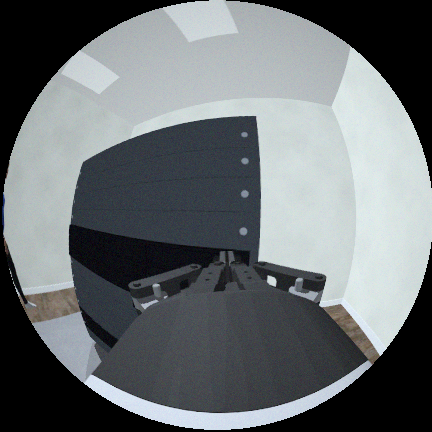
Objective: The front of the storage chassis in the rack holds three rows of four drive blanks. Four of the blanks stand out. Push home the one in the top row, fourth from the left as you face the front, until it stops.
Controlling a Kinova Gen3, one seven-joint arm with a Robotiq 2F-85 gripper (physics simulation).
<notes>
In view: the gripper (226, 259) and a rack (177, 195).
</notes>
